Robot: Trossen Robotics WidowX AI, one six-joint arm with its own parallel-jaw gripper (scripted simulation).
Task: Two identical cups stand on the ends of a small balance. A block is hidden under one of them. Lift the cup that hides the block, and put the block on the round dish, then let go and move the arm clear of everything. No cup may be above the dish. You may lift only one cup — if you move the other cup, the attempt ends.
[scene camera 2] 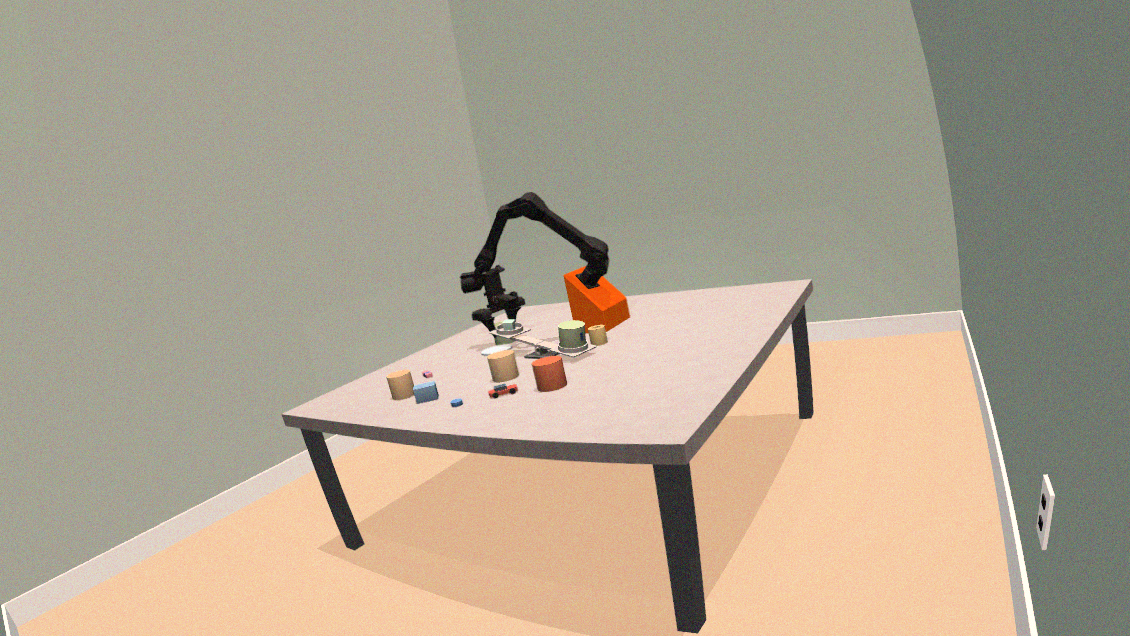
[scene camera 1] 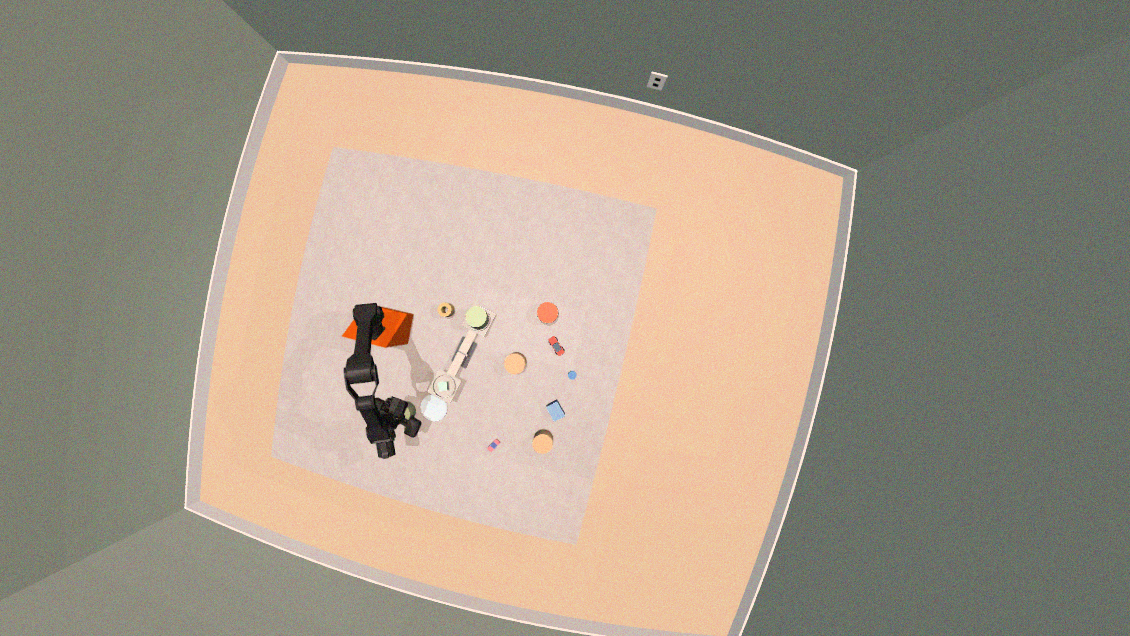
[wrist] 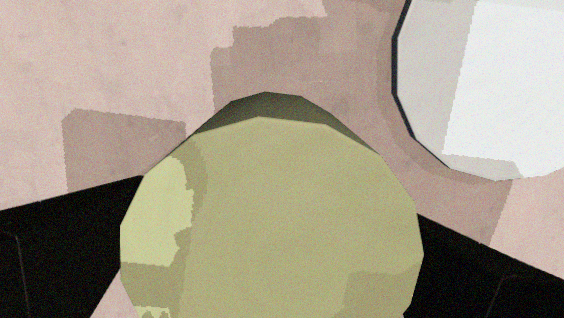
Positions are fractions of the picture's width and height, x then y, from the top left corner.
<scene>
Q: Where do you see a white round dish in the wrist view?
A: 0.84, 0.28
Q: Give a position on a tan cylinder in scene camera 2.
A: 0.44, 0.57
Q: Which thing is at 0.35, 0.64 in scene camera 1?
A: My gripper.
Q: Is my gripper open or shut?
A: Open.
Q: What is my gripper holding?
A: Nothing.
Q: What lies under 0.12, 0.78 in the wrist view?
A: My gripper.
</scene>
